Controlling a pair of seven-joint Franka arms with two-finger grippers.
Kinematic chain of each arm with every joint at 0, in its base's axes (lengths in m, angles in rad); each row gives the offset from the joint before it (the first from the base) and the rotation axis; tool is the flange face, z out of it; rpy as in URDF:
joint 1: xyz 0 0 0.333 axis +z
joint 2: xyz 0 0 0 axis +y
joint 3: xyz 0 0 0.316 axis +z
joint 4: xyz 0.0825 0 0 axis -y
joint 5: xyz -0.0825 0 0.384 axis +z
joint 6: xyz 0 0 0 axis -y
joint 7: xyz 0.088 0 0 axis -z
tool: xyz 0 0 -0.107 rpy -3.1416 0 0
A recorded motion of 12 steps. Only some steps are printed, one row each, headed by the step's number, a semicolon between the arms.
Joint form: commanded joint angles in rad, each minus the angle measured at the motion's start. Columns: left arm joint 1, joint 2, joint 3, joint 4, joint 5, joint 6, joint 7; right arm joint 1, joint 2, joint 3, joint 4, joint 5, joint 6, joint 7.
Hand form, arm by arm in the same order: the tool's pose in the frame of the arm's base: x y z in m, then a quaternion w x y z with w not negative. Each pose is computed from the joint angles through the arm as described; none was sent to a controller.
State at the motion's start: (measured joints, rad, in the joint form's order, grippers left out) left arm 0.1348 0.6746 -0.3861 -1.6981 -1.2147 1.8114 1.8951; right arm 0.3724 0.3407 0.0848 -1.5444 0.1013 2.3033 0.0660
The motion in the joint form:
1: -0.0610 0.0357 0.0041 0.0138 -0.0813 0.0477 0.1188; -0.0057 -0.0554 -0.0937 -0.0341 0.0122 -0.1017 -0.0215
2: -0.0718 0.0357 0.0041 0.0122 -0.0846 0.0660 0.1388; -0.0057 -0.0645 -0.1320 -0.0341 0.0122 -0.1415 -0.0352
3: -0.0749 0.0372 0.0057 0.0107 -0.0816 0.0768 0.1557; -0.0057 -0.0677 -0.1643 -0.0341 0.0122 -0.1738 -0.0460
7: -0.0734 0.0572 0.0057 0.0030 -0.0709 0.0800 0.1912; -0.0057 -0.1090 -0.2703 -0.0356 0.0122 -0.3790 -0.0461
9: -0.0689 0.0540 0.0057 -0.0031 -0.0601 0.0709 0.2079; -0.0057 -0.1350 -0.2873 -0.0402 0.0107 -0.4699 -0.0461
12: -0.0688 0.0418 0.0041 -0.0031 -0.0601 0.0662 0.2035; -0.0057 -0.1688 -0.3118 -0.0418 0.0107 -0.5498 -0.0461
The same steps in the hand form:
1: 0.6191 -0.2424 0.2402 0.56260 0.56197 -0.50871 0.32999; 0.6336 0.2418 0.5095 0.08211 -0.97608 -0.12897 -0.15457
2: 0.6178 -0.2477 0.2387 0.55525 0.56043 -0.51530 0.33478; 0.6369 0.2191 0.5111 0.07113 -0.97987 -0.12005 -0.14275
3: 0.6176 -0.2479 0.2361 0.54878 0.55963 -0.52098 0.33798; 0.6399 0.2002 0.5099 0.06218 -0.98310 -0.11179 -0.13094
7: 0.6131 -0.2468 0.2205 0.54712 0.55528 -0.52775 0.33735; 0.6303 0.1346 0.5161 0.03897 -0.99545 -0.06756 -0.05471
9: 0.6111 -0.2446 0.2201 0.54593 0.54877 -0.53540 0.33788; 0.6182 0.1221 0.5218 0.03595 -0.99726 -0.06136 -0.02053
12: 0.6118 -0.2457 0.2279 0.54539 0.54601 -0.53783 0.33936; 0.6059 0.1051 0.5351 0.03569 -0.99804 -0.05128 0.00285

